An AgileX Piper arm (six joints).
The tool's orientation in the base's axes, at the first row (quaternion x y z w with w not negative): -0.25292 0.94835 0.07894 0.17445
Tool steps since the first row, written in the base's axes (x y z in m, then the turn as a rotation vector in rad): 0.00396 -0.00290 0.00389 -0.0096 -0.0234 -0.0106; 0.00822 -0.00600 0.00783 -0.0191 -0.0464 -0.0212; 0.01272 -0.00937 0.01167 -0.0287 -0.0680 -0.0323; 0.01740 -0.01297 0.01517 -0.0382 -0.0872 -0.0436; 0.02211 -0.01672 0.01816 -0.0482 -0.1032 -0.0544
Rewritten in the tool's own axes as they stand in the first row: -0.00334 -0.00426 -0.00314 0.0223 -0.0159 0.0015; -0.00686 -0.00885 -0.00629 0.0443 -0.0315 0.0030; -0.01041 -0.01379 -0.00934 0.0660 -0.0459 0.0054; -0.01388 -0.01904 -0.01208 0.0866 -0.0583 0.0085; -0.01711 -0.02447 -0.01437 0.1059 -0.0676 0.0118
